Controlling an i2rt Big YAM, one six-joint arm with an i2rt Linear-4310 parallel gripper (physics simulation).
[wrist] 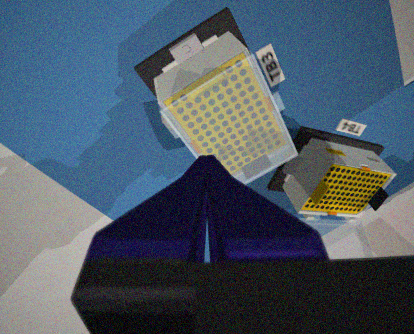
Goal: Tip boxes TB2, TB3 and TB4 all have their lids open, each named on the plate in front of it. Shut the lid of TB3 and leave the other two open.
Labels:
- gripper: 206,167
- perforated rack: 343,189

